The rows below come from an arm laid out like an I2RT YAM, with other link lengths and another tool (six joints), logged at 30 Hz.
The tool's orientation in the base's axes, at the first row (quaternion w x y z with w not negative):
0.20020 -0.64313 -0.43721 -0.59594
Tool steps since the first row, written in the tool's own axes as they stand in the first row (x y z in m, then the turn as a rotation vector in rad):
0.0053 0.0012 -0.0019 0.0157 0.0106 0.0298
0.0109 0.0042 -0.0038 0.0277 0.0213 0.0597
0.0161 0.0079 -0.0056 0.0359 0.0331 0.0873
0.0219 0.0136 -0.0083 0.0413 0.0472 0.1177
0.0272 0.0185 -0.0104 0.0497 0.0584 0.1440
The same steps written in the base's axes. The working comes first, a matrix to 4 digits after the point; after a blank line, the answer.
The tool's axes in the first row as the columns of a matrix, in the base's axes (used below as rounded here):
-0.0926 0.8010 0.5915
0.3238 -0.5375 0.7786
0.9416 0.2636 -0.2095

-0.0007 -0.0004 0.0057 0.0247 0.0226 0.0113
0.0001 -0.0017 0.0122 0.0498 0.0440 0.0192
0.0015 -0.0034 0.0184 0.0748 0.0618 0.0242
0.0040 -0.0067 0.0259 0.1036 0.0796 0.0267
0.0061 -0.0092 0.0327 0.1274 0.0968 0.0320

